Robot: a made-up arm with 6 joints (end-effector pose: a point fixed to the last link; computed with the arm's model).
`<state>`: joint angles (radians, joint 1 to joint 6).
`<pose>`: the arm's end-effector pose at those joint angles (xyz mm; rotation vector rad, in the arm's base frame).
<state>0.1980 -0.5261 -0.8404 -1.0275 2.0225 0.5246</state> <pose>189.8 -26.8 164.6 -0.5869 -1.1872 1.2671</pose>
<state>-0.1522 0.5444 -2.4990 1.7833 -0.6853 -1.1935</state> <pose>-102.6 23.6 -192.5 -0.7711 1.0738 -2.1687</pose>
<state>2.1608 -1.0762 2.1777 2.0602 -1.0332 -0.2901</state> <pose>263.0 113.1 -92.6 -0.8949 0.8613 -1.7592</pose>
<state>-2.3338 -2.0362 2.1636 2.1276 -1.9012 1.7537</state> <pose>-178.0 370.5 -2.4 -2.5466 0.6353 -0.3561</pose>
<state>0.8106 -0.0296 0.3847 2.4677 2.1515 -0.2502</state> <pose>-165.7 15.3 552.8 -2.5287 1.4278 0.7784</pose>
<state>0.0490 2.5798 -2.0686 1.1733 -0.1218 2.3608</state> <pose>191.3 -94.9 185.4 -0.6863 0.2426 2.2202</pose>
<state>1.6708 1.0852 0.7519 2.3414 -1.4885 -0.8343</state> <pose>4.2 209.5 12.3 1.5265 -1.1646 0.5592</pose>
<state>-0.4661 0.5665 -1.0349 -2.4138 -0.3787 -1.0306</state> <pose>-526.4 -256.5 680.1 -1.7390 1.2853 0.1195</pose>
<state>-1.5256 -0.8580 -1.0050 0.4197 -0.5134 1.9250</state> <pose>138.5 -202.5 -195.4 0.6572 -1.9574 0.8725</pose>
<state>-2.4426 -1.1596 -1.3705 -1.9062 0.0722 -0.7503</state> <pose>395.2 -412.4 184.9 -0.9713 -1.7028 -1.1531</pose>
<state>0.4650 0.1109 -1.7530 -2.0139 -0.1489 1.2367</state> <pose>107.3 -8.4 750.8 0.8142 -0.2680 -1.2501</pose>
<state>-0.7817 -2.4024 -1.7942 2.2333 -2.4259 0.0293</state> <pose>-81.5 467.0 421.3 0.5470 0.8396 -0.9632</pose>
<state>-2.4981 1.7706 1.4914 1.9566 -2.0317 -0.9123</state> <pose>67.5 78.8 529.9 1.1490 1.8357 0.2974</pose>
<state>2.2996 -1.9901 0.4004 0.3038 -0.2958 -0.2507</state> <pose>649.7 -198.7 -298.7 -1.0547 -2.1867 1.4633</pose>
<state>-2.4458 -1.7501 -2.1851 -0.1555 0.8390 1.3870</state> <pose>-100.0 -73.8 196.2 1.0444 -1.5764 0.4941</pose>
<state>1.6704 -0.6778 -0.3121 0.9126 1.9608 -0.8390</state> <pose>-54.9 -80.3 373.3 -1.7336 1.0748 1.6144</pose>
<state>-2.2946 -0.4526 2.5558 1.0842 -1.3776 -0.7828</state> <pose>-5.8 792.9 -59.5 0.0548 -0.6915 -0.7042</pose>
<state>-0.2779 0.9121 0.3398 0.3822 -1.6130 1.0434</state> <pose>-109.2 450.4 582.7 -0.2253 0.9188 -1.2436</pose>
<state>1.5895 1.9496 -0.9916 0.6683 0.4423 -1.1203</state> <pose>287.5 14.7 486.0 1.1032 2.2619 0.2550</pose>
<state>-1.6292 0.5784 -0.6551 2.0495 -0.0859 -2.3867</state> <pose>67.9 302.1 118.6 0.7234 -0.7647 -2.1431</pose>
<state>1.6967 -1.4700 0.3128 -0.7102 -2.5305 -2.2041</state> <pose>-422.5 75.5 -364.6 2.1103 -1.1687 0.5375</pose>
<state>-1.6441 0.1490 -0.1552 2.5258 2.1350 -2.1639</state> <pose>64.4 -81.7 458.9 -1.4160 -1.3401 2.0723</pose>
